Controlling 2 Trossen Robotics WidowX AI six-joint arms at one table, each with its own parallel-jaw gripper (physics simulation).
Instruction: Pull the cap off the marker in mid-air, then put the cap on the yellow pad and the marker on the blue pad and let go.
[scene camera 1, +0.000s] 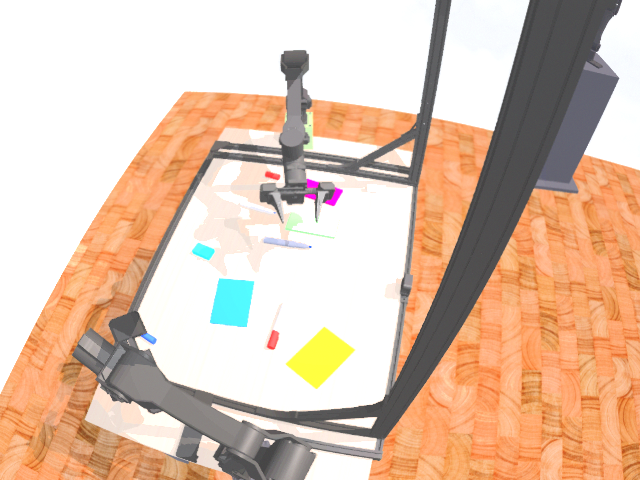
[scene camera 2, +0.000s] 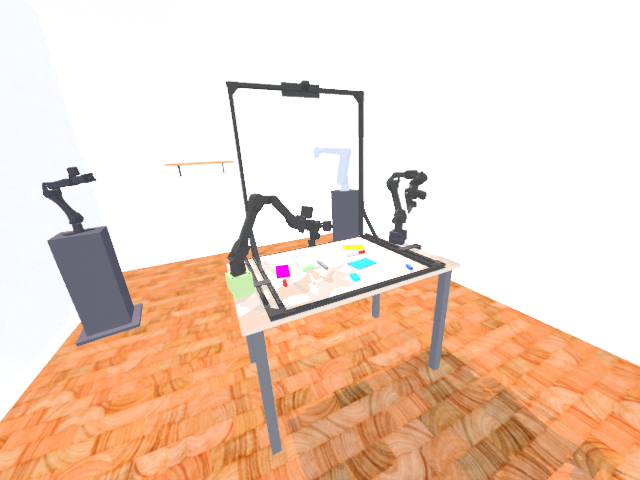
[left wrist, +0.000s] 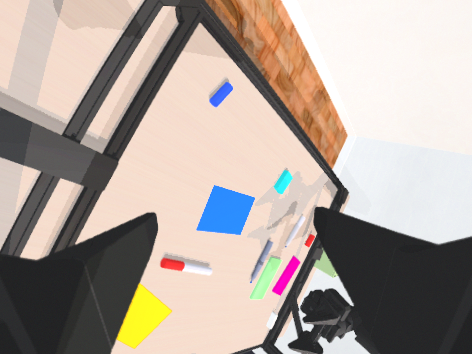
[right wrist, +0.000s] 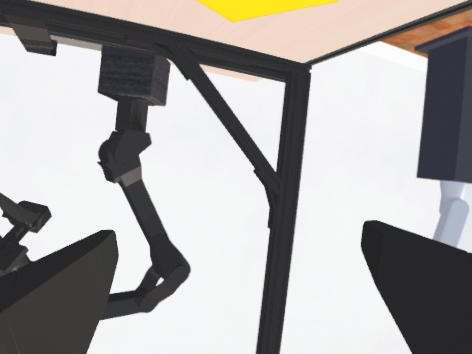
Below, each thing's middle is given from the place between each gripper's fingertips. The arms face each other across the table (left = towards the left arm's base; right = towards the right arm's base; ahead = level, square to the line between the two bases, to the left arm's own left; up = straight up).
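From my left hand, I find the blue pad (scene camera 1: 232, 302) 29 cm below, 30 cm to the right and 8 cm behind. There is a yellow pad (scene camera 1: 325, 352) as well, and it is 29 cm below my left hand, 33 cm behind it and 16 cm to the right of it.
Counted from my right hand, the blue pad is 210 mm below, 190 mm ahead and 110 mm to the left, while the yellow pad is 210 mm below, 70 mm behind and 260 mm to the left.
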